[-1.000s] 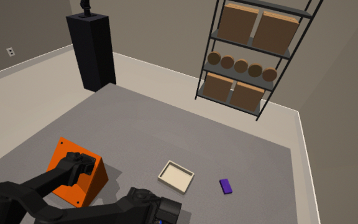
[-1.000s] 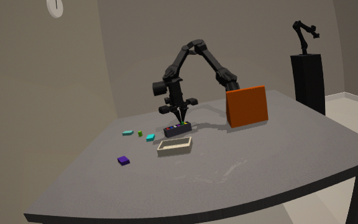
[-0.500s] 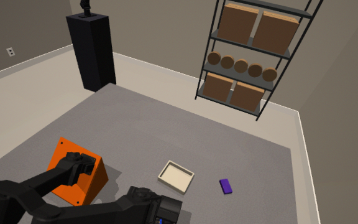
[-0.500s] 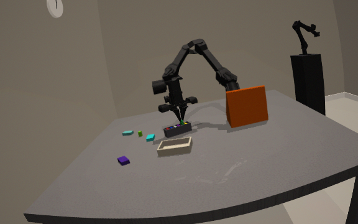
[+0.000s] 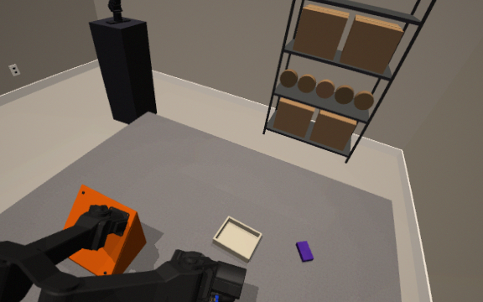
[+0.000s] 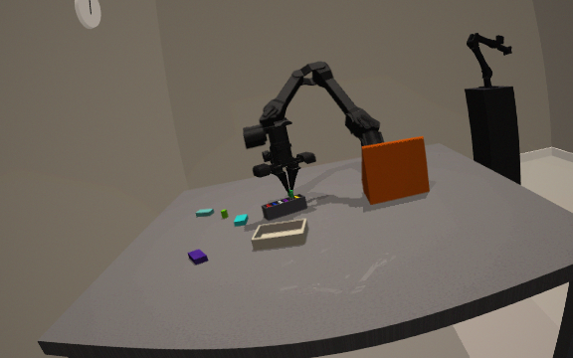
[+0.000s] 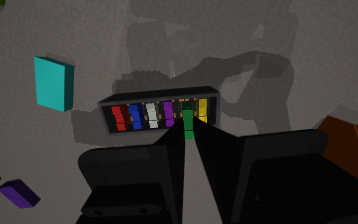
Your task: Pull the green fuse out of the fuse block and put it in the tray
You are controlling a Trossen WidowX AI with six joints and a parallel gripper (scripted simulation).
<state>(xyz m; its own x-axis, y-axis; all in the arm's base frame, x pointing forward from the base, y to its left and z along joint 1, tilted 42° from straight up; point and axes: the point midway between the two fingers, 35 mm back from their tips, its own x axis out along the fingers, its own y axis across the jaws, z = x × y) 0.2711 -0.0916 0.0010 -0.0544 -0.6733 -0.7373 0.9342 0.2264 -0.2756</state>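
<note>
My gripper tip is 230 mm to the right of the beige tray, 60 mm above it and 40 mm short of it. The rest, counted from my gripper tip: green fuse 10 mm below.
</note>
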